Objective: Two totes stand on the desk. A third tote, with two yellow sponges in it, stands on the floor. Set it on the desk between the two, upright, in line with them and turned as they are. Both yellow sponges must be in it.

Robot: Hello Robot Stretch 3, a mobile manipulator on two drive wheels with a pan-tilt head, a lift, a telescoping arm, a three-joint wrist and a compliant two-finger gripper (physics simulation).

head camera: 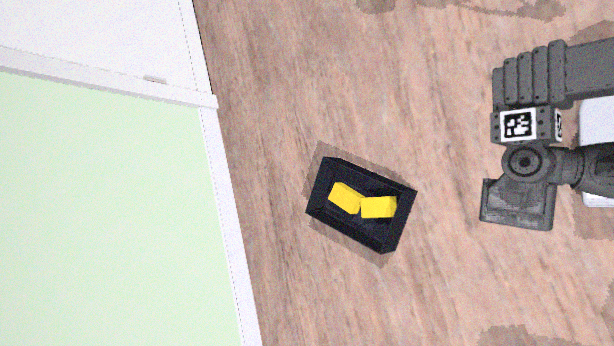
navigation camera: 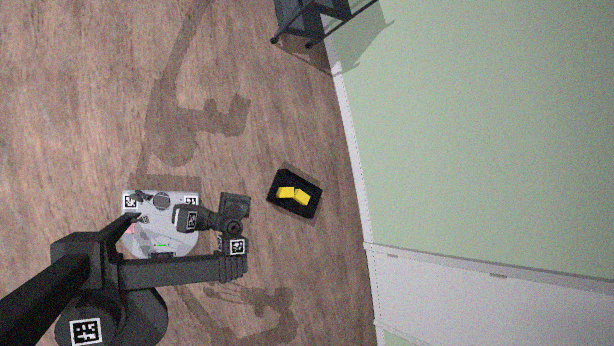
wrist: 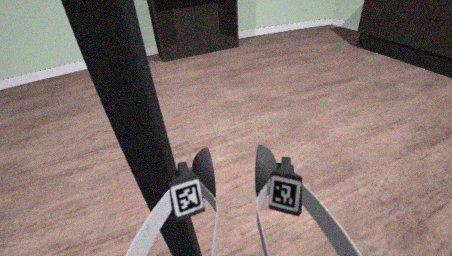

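The third tote is black and stands upright on the floor, turned at an angle to the wall. Two yellow sponges lie inside it, one sponge nearer the wall and the other sponge nearer the robot. My gripper is open and empty, with bare floor showing between its fingertips. The wrist is apart from the tote, on its side away from the wall. The fingers are hidden in the head and navigation views. The desk and its two totes do not show clearly in any view.
A green wall and a white door lie beyond the tote. A dark wheeled frame stands near the wall. The black mast and dark furniture show in the wrist view.
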